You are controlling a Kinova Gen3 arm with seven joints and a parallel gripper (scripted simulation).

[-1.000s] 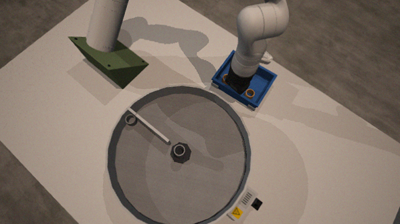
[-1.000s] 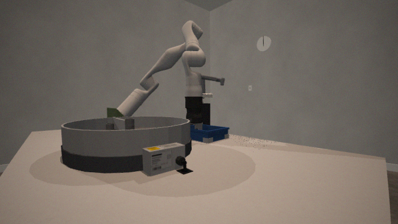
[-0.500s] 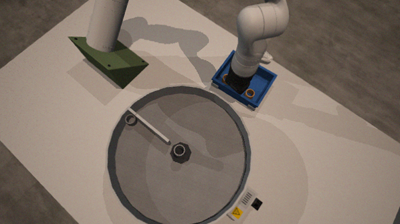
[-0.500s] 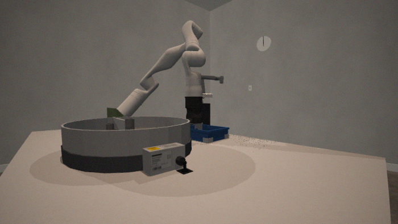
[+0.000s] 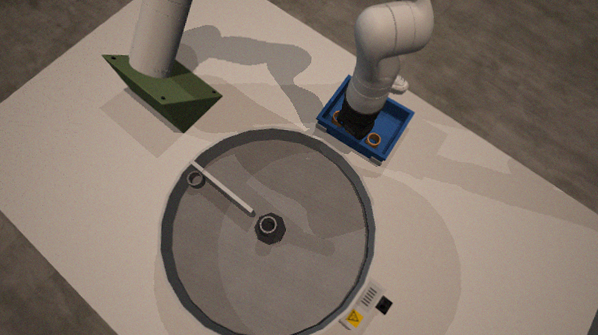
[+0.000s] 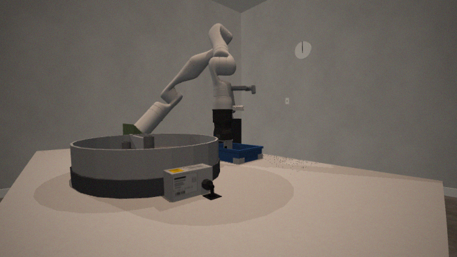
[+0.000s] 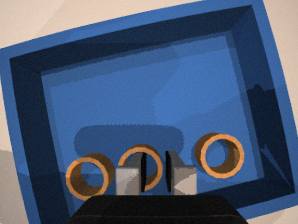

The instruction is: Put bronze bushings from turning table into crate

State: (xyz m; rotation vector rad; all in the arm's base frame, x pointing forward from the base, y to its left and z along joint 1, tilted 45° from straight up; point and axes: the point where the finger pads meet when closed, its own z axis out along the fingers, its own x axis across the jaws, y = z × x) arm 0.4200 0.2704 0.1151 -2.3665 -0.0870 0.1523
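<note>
My gripper is now 3 cm to the right of the blue crate and 1 cm above it. From my hand the other things lie so: round turning table: 4 cm ahead, 31 cm to the right, 2 cm above.
</note>
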